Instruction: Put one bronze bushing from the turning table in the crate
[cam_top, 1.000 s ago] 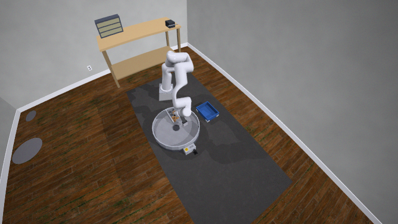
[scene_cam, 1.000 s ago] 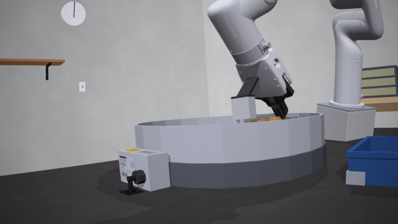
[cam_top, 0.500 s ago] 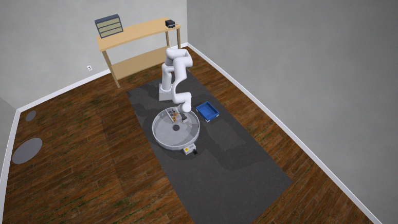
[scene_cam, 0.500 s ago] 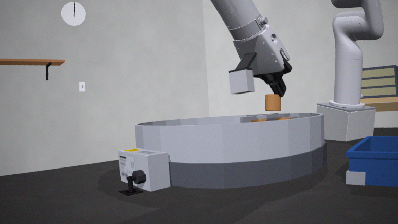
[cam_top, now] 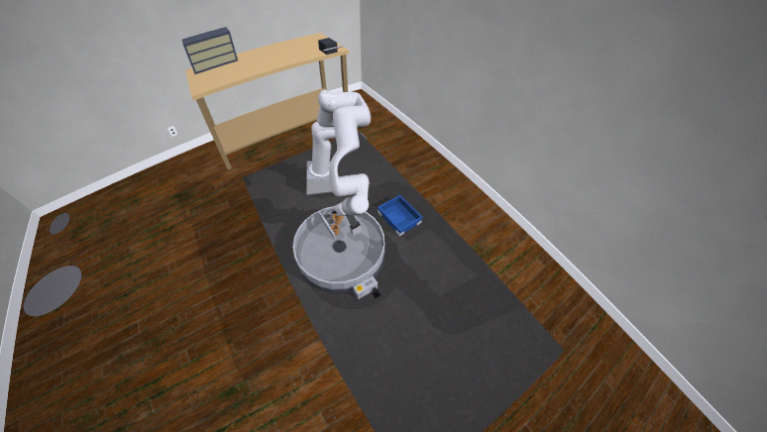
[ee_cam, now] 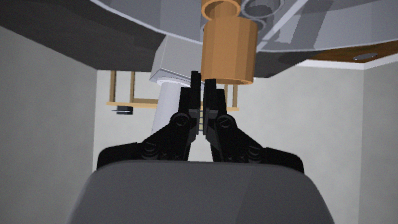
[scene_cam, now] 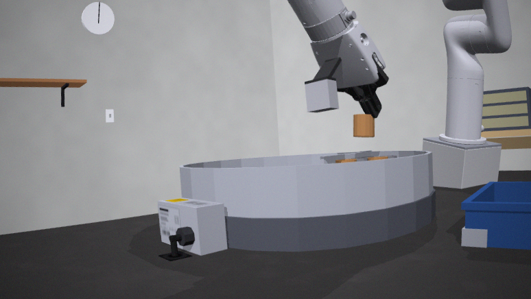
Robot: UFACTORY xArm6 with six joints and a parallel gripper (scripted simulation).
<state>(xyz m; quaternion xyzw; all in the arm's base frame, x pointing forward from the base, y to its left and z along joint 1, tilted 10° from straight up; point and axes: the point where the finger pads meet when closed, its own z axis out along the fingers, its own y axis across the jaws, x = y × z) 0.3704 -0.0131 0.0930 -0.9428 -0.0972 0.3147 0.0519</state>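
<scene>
Now: hand 30 mm short of the blue crate, 290 mm to the right of it and 160 mm above it. The rest, counted from my hand: round grey turning table (110 mm ahead, 60 mm to the right, 130 mm below).
</scene>
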